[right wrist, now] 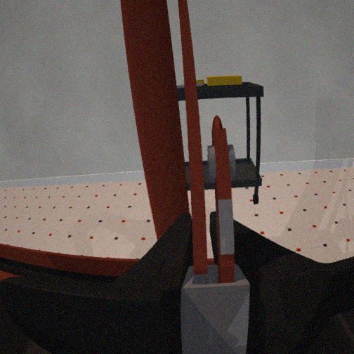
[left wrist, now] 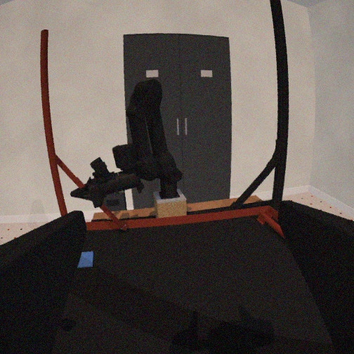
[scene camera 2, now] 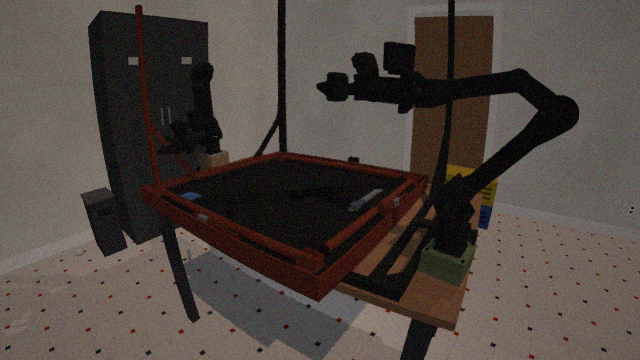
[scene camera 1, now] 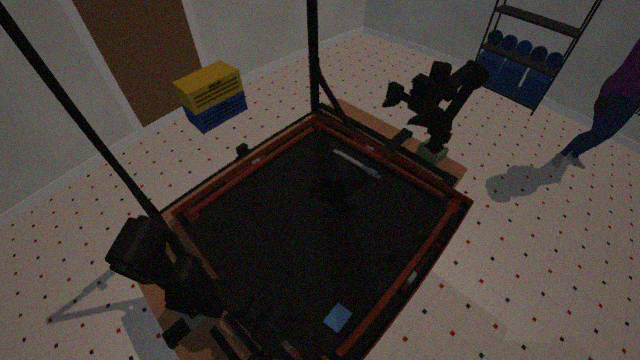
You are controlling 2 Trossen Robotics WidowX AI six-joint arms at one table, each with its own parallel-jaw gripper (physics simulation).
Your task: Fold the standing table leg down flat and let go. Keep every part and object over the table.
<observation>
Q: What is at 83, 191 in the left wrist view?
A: My right gripper.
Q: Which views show my left gripper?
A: The left wrist view, scene camera 2 and scene camera 1 only.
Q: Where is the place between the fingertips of my left gripper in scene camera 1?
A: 395, 113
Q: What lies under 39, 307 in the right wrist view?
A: My right gripper.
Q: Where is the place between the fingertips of my left gripper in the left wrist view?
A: At 183, 217
</observation>
